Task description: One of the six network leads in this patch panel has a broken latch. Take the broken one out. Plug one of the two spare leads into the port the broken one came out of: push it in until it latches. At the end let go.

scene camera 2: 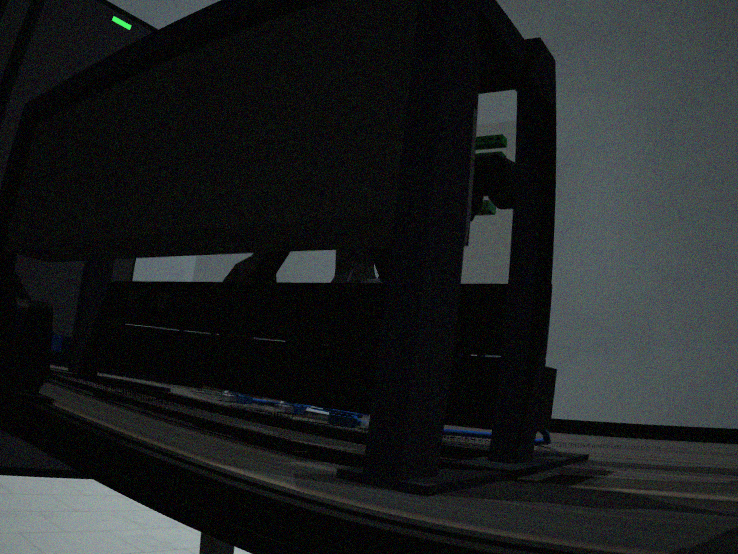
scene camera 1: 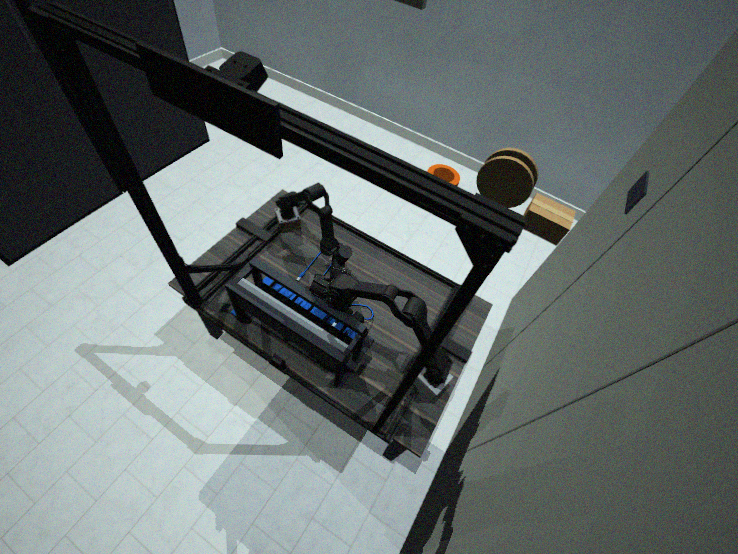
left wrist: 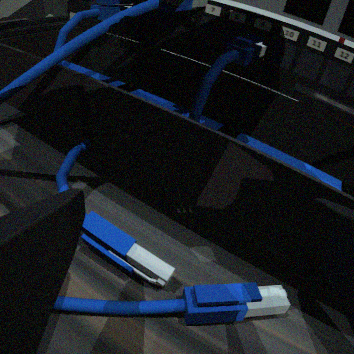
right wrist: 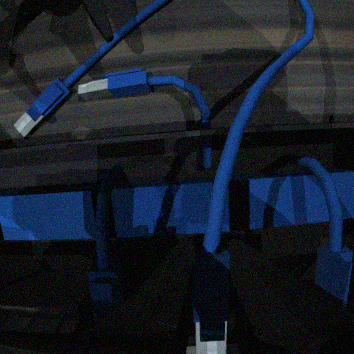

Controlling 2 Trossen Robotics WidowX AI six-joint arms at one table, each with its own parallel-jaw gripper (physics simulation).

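Places are measured from the left arm's base along level axes (x ahead, y left, z up), in centimetres.
Pixels of known places: left gripper, fingertip midpoint: (left wrist: pixel 200 206) (right wrist: pixel 48 86); right gripper, fingertip midpoint: (left wrist: pixel 157 3) (right wrist: pixel 209 250); left arm's base at its link origin: (scene camera 1: pixel 287 213); right arm's base at its link origin: (scene camera 1: pixel 434 375).
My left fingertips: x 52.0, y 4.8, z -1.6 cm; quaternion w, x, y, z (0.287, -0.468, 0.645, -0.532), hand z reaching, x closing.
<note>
For each thing: its top centre in the pictures, then the offset to it from my left fingertips. "spot": a spot on its surface instead. Level surfaces: height alone.
- patch panel at its top centre: (scene camera 2: pixel 264 95) (scene camera 1: pixel 303 295) dy -14.1, dx +5.8, dz +21.0 cm
- plugged lead at a spot on its surface: (left wrist: pixel 246 49) spot: dy -5.8, dx +7.1, dz +3.7 cm
- blue lead at its top centre: (right wrist: pixel 212 324) dy -3.5, dx +11.8, dz +6.2 cm
- lead's cable at a spot on its surface: (right wrist: pixel 239 126) spot: dy +2.9, dx +9.3, dz +3.1 cm
- dark wooden table at its surface level: dz -5.3 cm
The patch panel (scene camera 1: pixel 297 323) (left wrist: pixel 316 43) stands at the table's front, with blue leads plugged into it; one plugged lead (left wrist: pixel 246 49) shows near the port labelled 10. My right gripper (scene camera 1: pixel 325 290) is shut on the plug of a blue lead (right wrist: pixel 211 298), and that lead's cable (right wrist: pixel 239 126) arcs back over the tray. Its white tip lies at the view's bottom edge; I cannot tell whether it sits in a port. Two spare leads (left wrist: pixel 128 249) (left wrist: pixel 235 300) (right wrist: pixel 38 105) (right wrist: pixel 112 83) lie loose on the table behind the tray. My left gripper (scene camera 1: pixel 335 263) is open and empty, low over the spares.
A black gantry frame (scene camera 1: pixel 367 159) spans the dark wooden table (scene camera 1: pixel 422 275). The tray's dark front wall with a blue strip (left wrist: pixel 281 159) (right wrist: pixel 53 214) lies between the spares and the panel. A cable reel (scene camera 1: pixel 506 176), a cardboard box (scene camera 1: pixel 550 217) and an orange disc (scene camera 1: pixel 444 173) stand by the far wall.
</note>
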